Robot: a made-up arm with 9 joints.
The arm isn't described. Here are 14 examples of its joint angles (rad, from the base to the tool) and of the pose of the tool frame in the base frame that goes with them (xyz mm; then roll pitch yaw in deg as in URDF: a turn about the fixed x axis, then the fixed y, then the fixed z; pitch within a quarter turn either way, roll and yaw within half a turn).
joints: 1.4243 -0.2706 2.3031 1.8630 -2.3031 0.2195 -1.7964 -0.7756 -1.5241
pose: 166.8 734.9 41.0 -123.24 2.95 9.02
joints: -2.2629 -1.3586 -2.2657 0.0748 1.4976 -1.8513 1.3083 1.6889 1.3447
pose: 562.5 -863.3 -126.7 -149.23 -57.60 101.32
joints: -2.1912 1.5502 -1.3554 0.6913 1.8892 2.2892 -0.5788 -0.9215 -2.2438
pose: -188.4 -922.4 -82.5 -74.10 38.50 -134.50
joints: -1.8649 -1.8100 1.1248 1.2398 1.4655 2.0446 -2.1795 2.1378 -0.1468
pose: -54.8 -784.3 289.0 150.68 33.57 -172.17
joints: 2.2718 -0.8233 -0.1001 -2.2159 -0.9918 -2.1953 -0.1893 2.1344 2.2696
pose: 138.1 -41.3 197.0 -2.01 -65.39 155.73
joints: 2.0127 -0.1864 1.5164 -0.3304 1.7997 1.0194 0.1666 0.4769 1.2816
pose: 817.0 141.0 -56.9 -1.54 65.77 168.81
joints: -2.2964 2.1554 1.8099 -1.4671 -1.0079 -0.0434 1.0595 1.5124 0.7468
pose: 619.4 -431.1 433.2 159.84 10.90 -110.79
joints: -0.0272 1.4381 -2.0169 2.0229 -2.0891 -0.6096 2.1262 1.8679 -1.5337
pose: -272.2 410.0 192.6 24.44 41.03 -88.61
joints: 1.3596 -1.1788 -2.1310 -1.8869 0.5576 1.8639 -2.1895 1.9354 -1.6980
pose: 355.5 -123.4 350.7 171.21 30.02 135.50
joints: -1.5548 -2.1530 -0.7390 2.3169 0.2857 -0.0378 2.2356 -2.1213 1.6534
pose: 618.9 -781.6 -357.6 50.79 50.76 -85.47
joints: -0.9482 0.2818 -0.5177 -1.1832 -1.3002 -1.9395 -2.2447 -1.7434 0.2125
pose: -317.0 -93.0 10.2 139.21 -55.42 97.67
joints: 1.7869 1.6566 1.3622 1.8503 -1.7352 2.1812 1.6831 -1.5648 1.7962
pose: 208.5 59.1 -84.4 65.54 57.79 -176.11
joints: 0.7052 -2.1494 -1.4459 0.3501 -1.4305 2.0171 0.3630 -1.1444 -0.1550
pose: -146.7 -14.7 77.4 117.82 -22.10 -173.10
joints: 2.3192 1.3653 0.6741 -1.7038 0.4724 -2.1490 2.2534 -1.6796 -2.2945
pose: -183.7 -248.8 651.8 -14.33 8.77 -156.30
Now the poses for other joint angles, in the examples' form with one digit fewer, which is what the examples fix.
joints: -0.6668 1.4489 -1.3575 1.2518 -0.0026 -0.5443 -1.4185 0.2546 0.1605
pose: 1 -632 -843 38.0 -47.9 -53.7
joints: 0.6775 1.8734 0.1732 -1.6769 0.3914 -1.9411 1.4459 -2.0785 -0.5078
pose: -281 365 14 32.4 -38.2 -159.6
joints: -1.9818 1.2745 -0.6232 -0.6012 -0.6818 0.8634 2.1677 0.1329 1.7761
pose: -36 -1301 91 86.9 -45.6 173.0
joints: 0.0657 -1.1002 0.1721 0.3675 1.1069 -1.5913 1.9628 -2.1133 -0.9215
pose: 24 772 -490 8.9 -2.6 96.6
